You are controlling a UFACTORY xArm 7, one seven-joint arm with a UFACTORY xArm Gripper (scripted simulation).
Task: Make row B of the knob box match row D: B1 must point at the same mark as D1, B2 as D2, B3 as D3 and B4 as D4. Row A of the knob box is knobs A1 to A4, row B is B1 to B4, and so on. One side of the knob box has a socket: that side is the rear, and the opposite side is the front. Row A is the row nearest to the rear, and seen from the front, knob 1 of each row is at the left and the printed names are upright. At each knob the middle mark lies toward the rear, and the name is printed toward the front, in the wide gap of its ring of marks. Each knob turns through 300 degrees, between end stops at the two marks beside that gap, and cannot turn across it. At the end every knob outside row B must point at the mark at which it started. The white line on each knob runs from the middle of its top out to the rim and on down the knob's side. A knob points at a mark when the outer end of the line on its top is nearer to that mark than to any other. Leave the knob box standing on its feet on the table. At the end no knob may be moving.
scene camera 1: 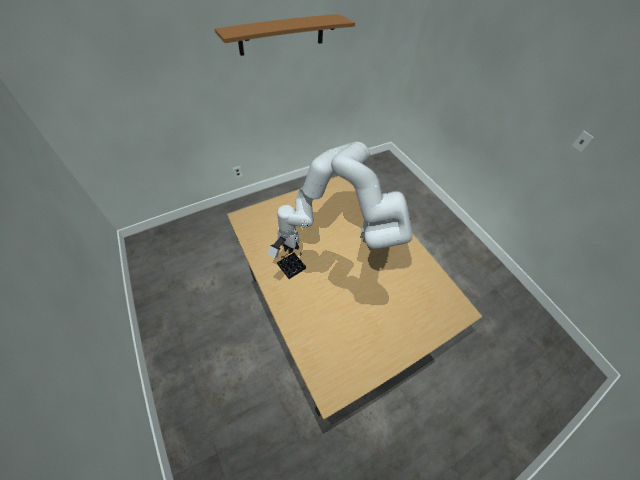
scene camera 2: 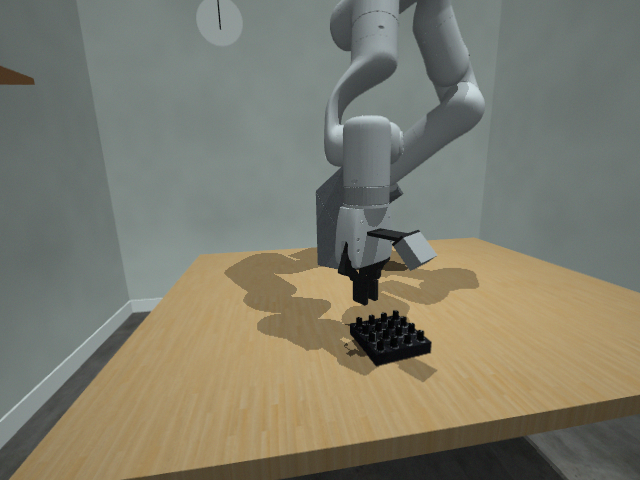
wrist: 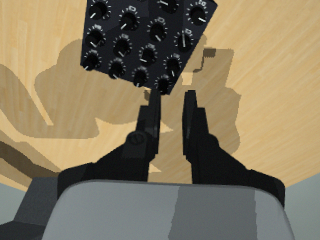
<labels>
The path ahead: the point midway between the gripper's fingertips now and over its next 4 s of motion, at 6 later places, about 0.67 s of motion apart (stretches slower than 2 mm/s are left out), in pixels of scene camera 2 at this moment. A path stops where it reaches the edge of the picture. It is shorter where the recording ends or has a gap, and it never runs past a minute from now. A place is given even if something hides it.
My gripper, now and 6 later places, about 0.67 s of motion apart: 365, 300; 365, 304; 365, 315; 365, 322; 365, 326; 365, 327; 365, 311
</labels>
